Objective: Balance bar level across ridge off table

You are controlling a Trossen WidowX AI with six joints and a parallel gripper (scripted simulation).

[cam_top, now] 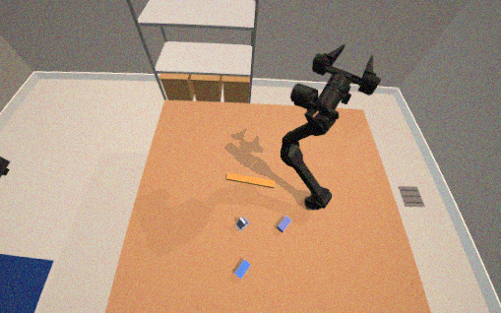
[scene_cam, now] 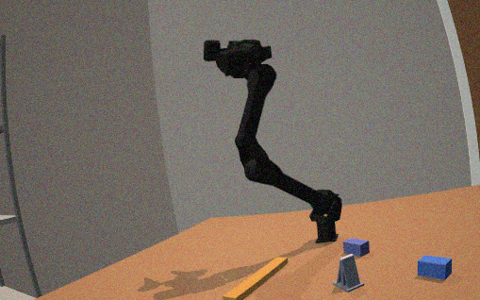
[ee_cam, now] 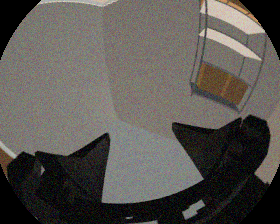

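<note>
Right now the long orange bar is 640 mm below my gripper tip, 270 mm ahead of it and 130 mm to the left of it. Round my gripper tip: blue block: 630 mm below, 530 mm to the left, 300 mm ahead.
</note>
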